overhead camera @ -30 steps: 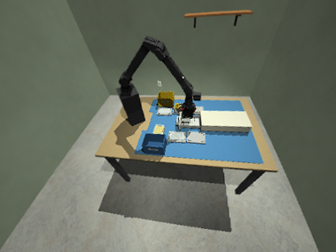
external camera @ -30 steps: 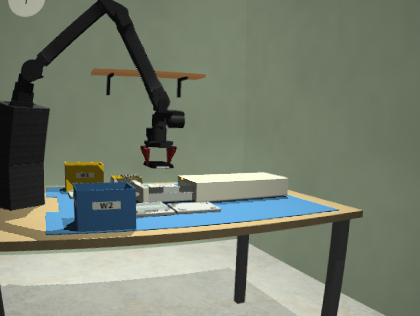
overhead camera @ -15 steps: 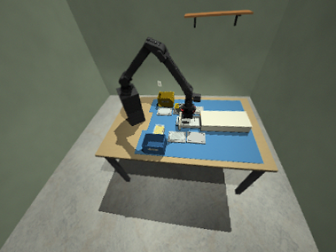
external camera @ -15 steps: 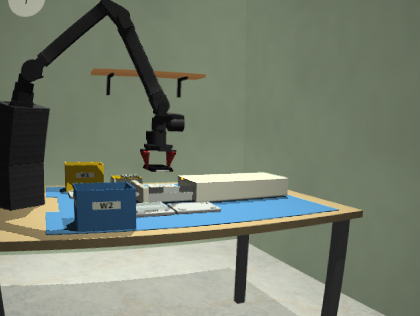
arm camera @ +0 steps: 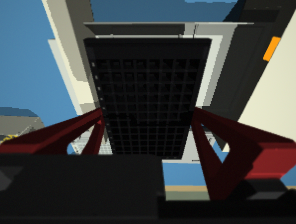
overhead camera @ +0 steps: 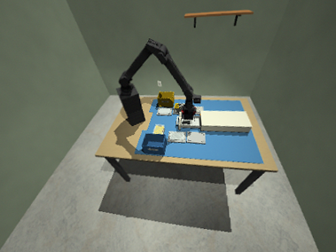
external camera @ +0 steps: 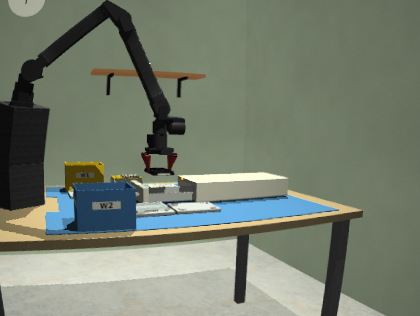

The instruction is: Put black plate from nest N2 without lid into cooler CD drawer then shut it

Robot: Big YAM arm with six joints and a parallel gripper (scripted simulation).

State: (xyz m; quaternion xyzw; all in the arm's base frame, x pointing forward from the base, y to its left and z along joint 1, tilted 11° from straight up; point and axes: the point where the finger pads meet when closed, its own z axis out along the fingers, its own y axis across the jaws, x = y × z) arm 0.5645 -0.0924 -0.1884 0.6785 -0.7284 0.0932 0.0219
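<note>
My gripper is now 30 mm short of the drawer and 90 mm above it. From my hand the other things lie so: cream cooler CD: 180 mm ahead, 10 mm to the right, 90 mm below; black plate: right at my hand; yellow-topped tip box: 80 mm behind, 200 mm to the left, 60 mm below.
</note>
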